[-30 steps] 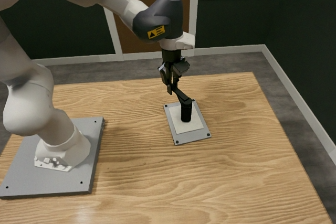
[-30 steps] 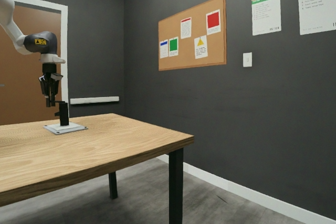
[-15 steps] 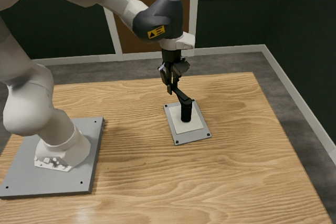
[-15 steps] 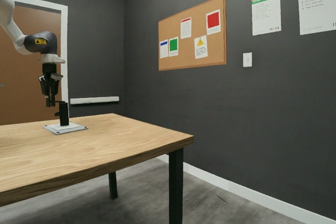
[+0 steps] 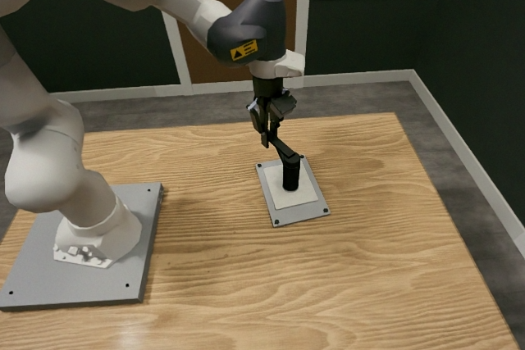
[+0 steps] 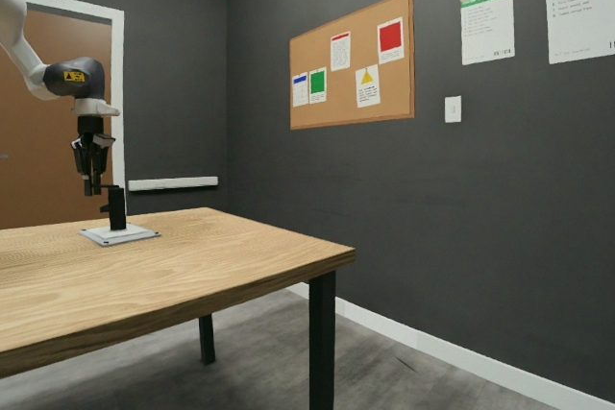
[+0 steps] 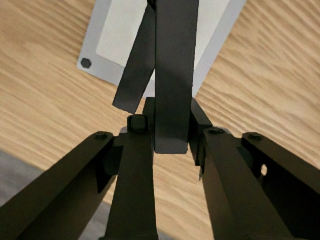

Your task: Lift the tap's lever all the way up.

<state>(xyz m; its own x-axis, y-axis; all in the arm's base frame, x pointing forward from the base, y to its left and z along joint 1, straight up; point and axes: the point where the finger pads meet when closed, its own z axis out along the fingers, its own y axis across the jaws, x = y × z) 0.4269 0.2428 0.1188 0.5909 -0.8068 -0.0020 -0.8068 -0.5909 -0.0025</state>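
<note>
Right now my hand is 20 mm short of the lever and 30 mm to the left of it. Also, from my hand: tap (40 mm ahead, 60 mm to the right, 40 mm below).
</note>
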